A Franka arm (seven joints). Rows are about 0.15 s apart.
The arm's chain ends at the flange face. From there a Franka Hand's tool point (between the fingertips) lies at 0.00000 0.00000 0.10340 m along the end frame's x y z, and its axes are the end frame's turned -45 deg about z.
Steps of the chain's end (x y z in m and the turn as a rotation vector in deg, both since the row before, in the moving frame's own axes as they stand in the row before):
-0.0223, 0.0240, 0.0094, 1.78, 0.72, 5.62
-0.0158, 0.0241, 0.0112, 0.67, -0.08, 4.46
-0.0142, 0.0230, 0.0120, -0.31, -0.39, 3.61
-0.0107, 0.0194, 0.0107, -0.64, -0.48, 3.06
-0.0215, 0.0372, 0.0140, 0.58, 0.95, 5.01
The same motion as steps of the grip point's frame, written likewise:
-0.0295, 0.0000, 0.0093, 0.75, 1.77, 5.62
-0.0274, 0.0049, 0.0112, 0.53, 0.42, 4.46
-0.0272, 0.0061, 0.0120, 0.06, -0.49, 3.61
-0.0227, 0.0063, 0.0107, -0.11, -0.79, 3.06
-0.0396, 0.0117, 0.0140, -0.26, 1.08, 5.01

